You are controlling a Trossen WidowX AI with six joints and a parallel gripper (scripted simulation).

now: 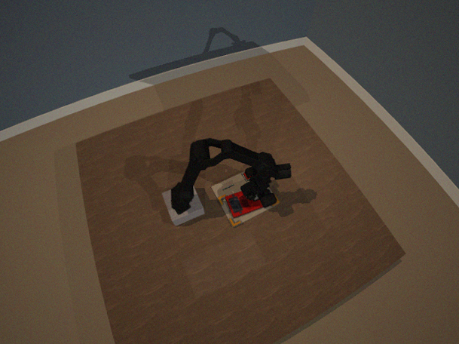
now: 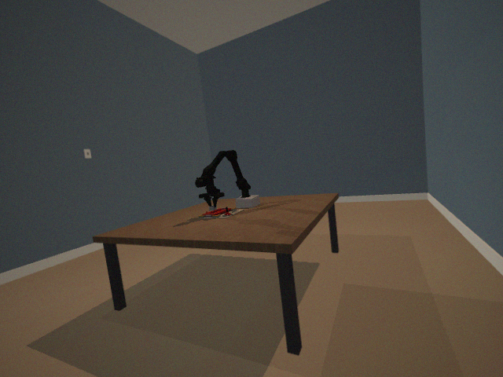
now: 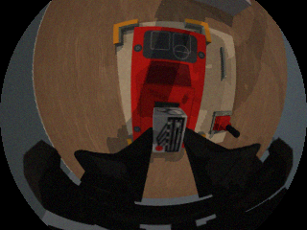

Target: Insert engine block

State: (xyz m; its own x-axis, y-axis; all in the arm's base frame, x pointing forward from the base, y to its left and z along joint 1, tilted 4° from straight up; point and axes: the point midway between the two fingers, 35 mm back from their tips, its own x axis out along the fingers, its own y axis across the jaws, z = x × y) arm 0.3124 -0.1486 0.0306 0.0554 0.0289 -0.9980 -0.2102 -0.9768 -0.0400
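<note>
The grey engine block is 1 cm below my gripper tip.
</note>
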